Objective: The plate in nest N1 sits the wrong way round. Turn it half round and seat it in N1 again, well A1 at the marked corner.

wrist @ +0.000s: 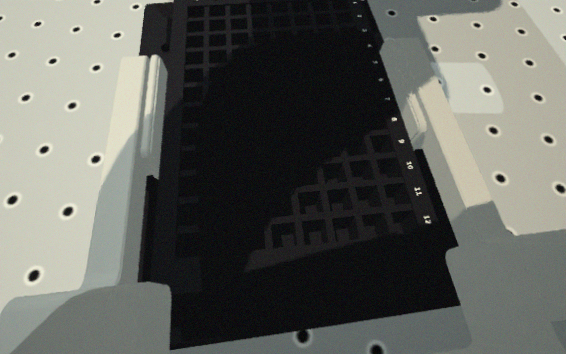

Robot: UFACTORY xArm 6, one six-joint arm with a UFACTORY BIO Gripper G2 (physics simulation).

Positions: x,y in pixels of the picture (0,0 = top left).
Labels:
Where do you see a black plate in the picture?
At 285,164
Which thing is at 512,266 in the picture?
My gripper.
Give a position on a black nest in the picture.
243,317

